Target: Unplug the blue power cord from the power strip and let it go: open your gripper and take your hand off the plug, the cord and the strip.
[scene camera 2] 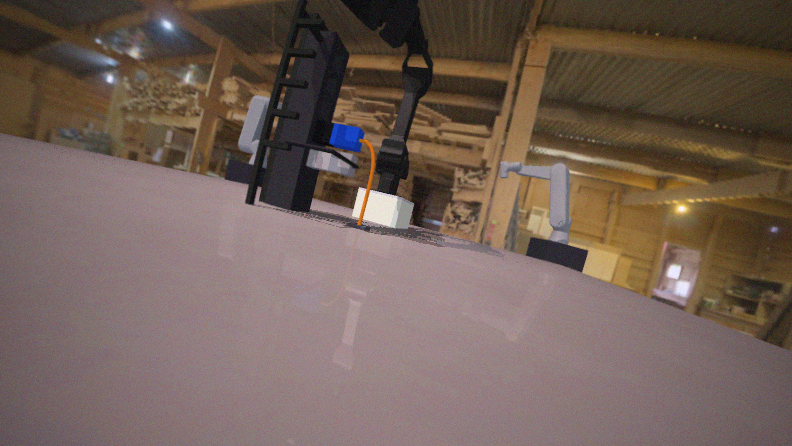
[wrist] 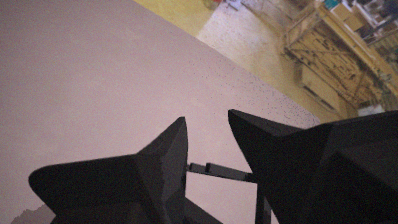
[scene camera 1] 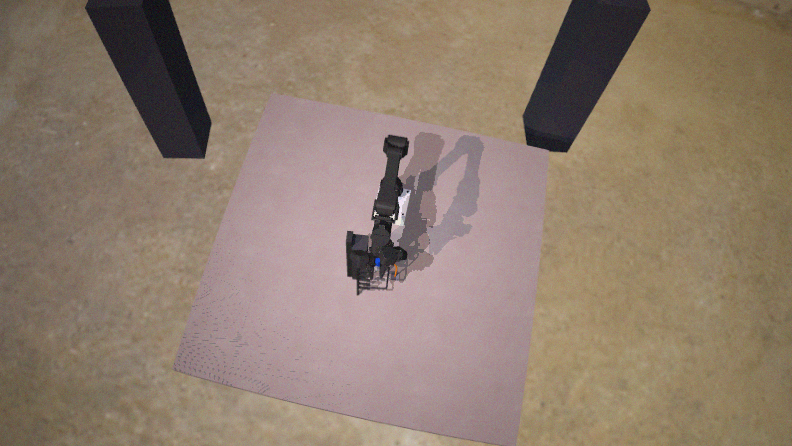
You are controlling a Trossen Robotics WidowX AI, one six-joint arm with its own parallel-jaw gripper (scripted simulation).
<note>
In view: the gripper (scene camera 1: 376, 278) and a blue plug (scene camera 2: 345, 137).
The gripper also shows in the wrist view (wrist: 207, 118).
</note>
